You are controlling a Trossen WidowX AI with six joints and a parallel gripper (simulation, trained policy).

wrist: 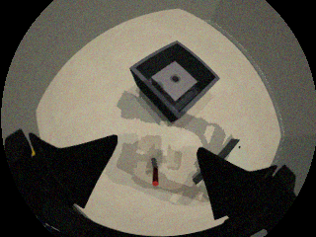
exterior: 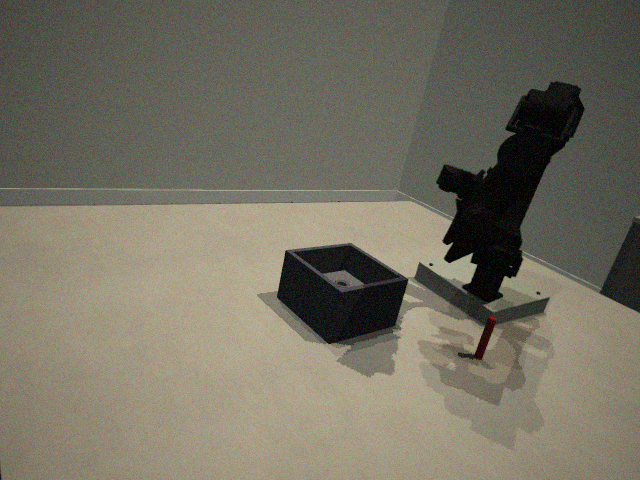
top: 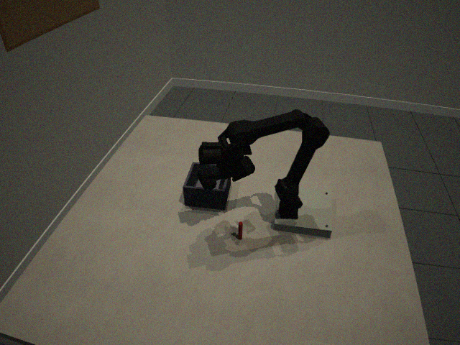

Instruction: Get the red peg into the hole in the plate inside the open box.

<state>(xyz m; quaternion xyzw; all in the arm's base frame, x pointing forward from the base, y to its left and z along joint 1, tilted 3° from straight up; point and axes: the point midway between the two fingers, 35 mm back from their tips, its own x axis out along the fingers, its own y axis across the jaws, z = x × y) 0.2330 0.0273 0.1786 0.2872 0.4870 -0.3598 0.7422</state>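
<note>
Now: gripper tip 14 cm above the red peg, 8 cm to the right of it and 7 cm past it. Also, from my gripper tip: grey plate: 14 cm to the right, 13 cm below, 7 cm ahead; then dark blue box: 15 cm below, 14 cm to the right, 7 cm ahead.
</note>
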